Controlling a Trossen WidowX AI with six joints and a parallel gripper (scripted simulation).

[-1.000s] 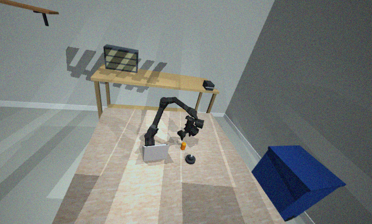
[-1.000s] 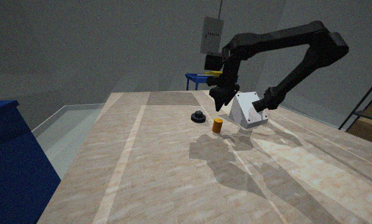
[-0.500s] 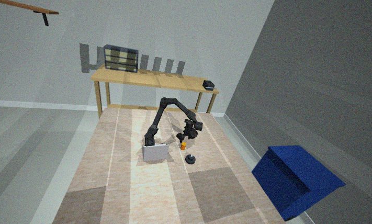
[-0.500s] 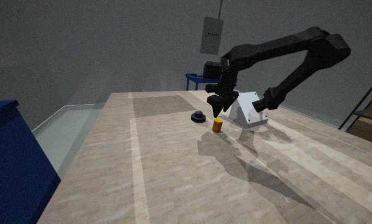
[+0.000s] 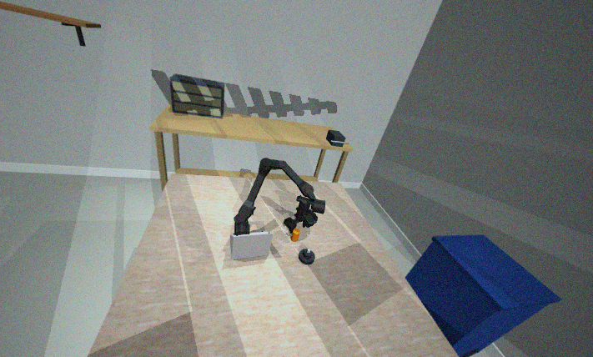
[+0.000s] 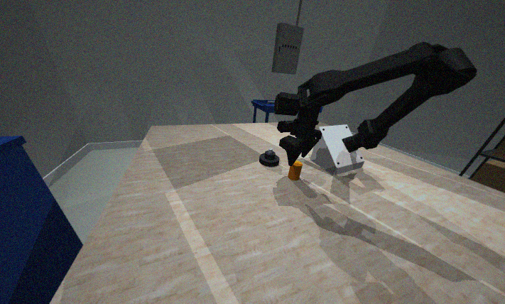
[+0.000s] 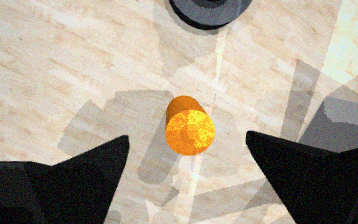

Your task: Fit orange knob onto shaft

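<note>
Now: the orange knob 30 mm below my gripper tip. From my gripper tip the other things lie so: pedestal: 10 mm ahead, 130 mm to the right, 40 mm below.
</note>
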